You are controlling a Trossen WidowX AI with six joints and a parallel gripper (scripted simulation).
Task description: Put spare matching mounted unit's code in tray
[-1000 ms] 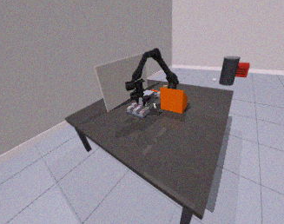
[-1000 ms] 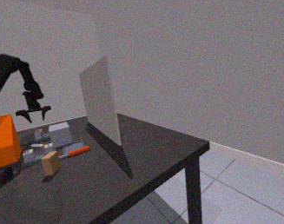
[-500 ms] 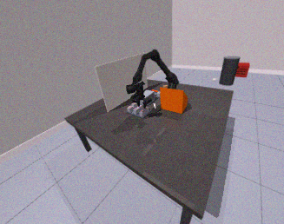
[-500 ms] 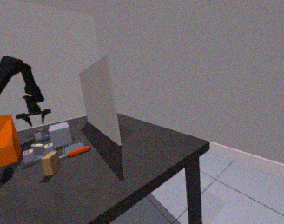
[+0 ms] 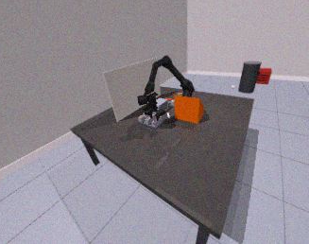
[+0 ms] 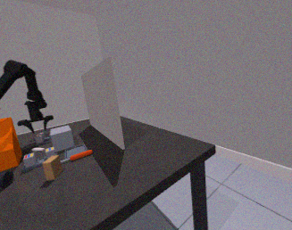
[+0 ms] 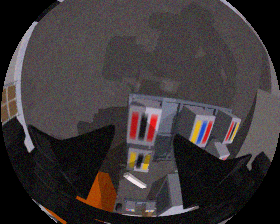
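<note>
Now: the grey spare 3 cm below my gripper tip. Also, from my gripper tip: grey panel (38 cm ahead, 21 cm to the right, 16 cm above); grey unit (22 cm to the right, 14 cm ahead, 2 cm below); tan block (56 cm to the right, 11 cm ahead, 3 cm below).
</note>
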